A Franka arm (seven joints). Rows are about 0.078 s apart.
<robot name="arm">
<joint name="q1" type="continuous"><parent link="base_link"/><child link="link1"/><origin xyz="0 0 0.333"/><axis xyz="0 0 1"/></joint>
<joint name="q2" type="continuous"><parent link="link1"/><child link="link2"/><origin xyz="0 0 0"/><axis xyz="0 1 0"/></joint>
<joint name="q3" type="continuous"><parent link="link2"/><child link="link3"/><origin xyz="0 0 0.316"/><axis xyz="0 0 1"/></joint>
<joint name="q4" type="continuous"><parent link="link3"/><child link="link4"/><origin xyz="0.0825 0 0"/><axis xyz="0 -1 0"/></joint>
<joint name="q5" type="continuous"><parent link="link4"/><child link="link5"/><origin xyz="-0.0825 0 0.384"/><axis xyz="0 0 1"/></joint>
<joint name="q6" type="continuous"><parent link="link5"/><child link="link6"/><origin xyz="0 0 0"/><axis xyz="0 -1 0"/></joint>
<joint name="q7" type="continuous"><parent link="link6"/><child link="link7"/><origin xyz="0.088 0 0"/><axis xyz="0 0 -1"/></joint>
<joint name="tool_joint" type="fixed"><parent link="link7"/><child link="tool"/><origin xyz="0 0 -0.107" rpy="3.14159 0 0"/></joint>
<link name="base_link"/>
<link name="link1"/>
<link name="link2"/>
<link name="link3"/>
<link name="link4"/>
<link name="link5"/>
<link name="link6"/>
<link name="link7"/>
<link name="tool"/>
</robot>
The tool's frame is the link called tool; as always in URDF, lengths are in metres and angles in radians. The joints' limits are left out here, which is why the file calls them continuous.
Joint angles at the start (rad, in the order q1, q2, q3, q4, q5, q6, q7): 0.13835 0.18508 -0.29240 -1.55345 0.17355 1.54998 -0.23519
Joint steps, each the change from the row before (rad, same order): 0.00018 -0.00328 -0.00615 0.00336 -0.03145 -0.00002 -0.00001; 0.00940 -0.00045 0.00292 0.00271 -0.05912 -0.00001 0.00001; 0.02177 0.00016 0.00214 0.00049 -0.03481 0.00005 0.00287; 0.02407 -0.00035 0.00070 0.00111 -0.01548 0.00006 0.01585; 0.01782 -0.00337 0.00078 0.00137 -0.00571 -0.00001 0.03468; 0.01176 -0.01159 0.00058 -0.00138 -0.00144 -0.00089 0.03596; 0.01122 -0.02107 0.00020 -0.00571 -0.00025 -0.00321 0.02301; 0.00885 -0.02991 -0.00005 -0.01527 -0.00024 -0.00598 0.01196; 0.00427 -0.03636 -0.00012 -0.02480 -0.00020 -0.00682 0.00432; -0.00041 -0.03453 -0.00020 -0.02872 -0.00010 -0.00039 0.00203; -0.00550 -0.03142 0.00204 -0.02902 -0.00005 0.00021 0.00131; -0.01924 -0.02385 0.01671 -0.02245 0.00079 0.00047 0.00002; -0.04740 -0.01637 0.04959 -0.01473 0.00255 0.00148 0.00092; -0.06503 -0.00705 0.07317 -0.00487 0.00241 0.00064 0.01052
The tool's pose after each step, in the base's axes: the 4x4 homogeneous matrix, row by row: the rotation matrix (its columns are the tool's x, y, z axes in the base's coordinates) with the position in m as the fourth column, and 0 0 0 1 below. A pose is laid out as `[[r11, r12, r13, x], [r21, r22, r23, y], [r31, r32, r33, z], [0, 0, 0, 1]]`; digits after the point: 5 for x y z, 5 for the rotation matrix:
[[0.98622, 0.05588, -0.15571, 0.59318], [0.07429, -0.99058, 0.11503, -0.06656], [-0.14782, -0.12501, -0.98108, 0.53224], [0, 0, 0, 1]]
[[0.98357, 0.07646, -0.16355, 0.59313], [0.08648, -0.99473, 0.05504, -0.06570], [-0.15848, -0.06828, -0.98500, 0.53329], [0, 0, 0, 1]]
[[0.98029, 0.10236, -0.16898, 0.59414], [0.10671, -0.99415, 0.01689, -0.05534], [-0.16627, -0.03459, -0.98547, 0.53332], [0, 0, 0, 1]]
[[0.97895, 0.11377, -0.16944, 0.59521], [0.11499, -0.99336, -0.00262, -0.04232], [-0.16862, -0.01691, -0.98554, 0.53404], [0, 0, 0, 1]]
[[0.98125, 0.09920, -0.16527, 0.59531], [0.09879, -0.99505, -0.01074, -0.03202], [-0.16552, -0.00579, -0.98619, 0.53660], [0, 0, 0, 1]]
[[0.98476, 0.07627, -0.15632, 0.59309], [0.07541, -0.99709, -0.01142, -0.02540], [-0.15674, -0.00054, -0.98764, 0.54255], [0, 0, 0, 1]]
[[0.98735, 0.06470, -0.14475, 0.58807], [0.06421, -0.99790, -0.00806, -0.01978], [-0.14497, -0.00134, -0.98944, 0.55169], [0, 0, 0, 1]]
[[0.98869, 0.06108, -0.13695, 0.57980], [0.06147, -0.99811, -0.00137, -0.01642], [-0.13678, -0.00706, -0.99058, 0.56103], [0, 0, 0, 1]]
[[0.98924, 0.06031, -0.13331, 0.56902], [0.06194, -0.99805, 0.00812, -0.01631], [-0.13256, -0.01629, -0.99104, 0.56918], [0, 0, 0, 1]]
[[0.99000, 0.05729, -0.12894, 0.55890], [0.06007, -0.99804, 0.01779, -0.01882], [-0.12767, -0.02536, -0.99149, 0.57458], [0, 0, 0, 1]]
[[0.99050, 0.05235, -0.12718, 0.54939], [0.05623, -0.99805, 0.02712, -0.02263], [-0.12551, -0.03402, -0.99151, 0.57787], [0, 0, 0, 1]]
[[0.99080, 0.04976, -0.12582, 0.54212], [0.05453, -0.99791, 0.03476, -0.02521], [-0.12383, -0.04130, -0.99144, 0.58004], [0, 0, 0, 1]]
[[0.99112, 0.05096, -0.12280, 0.53731], [0.05624, -0.99762, 0.03995, -0.02425], [-0.12047, -0.04651, -0.99163, 0.58203], [0, 0, 0, 1]]
[[0.99159, 0.04856, -0.11997, 0.53542], [0.05374, -0.99774, 0.04034, -0.01931], [-0.11774, -0.04644, -0.99196, 0.58377], [0, 0, 0, 1]]

